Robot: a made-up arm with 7 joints.
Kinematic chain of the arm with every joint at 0, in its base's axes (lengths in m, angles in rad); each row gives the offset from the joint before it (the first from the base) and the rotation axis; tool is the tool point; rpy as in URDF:
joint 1: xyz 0 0 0 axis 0.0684 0.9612 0.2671
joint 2: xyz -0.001 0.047 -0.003 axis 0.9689 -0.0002 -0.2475
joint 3: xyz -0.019 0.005 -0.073 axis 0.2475 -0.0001 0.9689
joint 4: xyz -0.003 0 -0.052 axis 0.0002 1 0
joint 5: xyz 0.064 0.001 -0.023 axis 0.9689 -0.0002 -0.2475
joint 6: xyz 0.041 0 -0.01 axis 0.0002 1 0
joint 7: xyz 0.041 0 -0.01 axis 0.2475 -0.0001 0.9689
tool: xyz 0 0 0 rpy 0 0.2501 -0.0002
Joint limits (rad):
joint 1: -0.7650..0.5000
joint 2: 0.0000..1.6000
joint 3: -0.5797..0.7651
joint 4: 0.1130..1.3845
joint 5: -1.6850..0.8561
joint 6: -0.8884..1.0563
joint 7: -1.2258..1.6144
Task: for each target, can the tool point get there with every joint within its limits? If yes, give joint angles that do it. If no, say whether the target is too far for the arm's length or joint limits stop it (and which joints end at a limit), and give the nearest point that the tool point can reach.
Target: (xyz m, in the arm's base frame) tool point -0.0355 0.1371 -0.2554
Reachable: yes | joints 0.2159 0.2303 0.2504 0.9569 -0.4745 0.0044 -0.3193
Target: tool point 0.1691 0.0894 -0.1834
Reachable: yes | joints -0.3958 0.4664 -0.3477 0.5357 -0.9789 -0.1901 -0.3896
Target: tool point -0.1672 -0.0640 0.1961
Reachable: no: joint limits stop it (at a limit: joint 1, joint 2, joint 3, joint 4, joint 6) | nearest point 0.0559 0.1530 0.1551 | short by 0.314 m
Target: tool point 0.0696 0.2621 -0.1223
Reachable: yes | joints 0.0482 0.9181 0.4375 0.5327 -0.0075 0.6560 -0.0426
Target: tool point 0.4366 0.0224 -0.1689
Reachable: no: too far | nearest point 0.2304 0.0418 -0.1331 | short by 0.210 m
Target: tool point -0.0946 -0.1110 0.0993
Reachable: no: joint limits stop it (at a limit: joint 1, joint 2, joint 3, joint 4, joint 6) | nearest point 0.1467 -0.0724 -0.0563 | short by 0.290 m
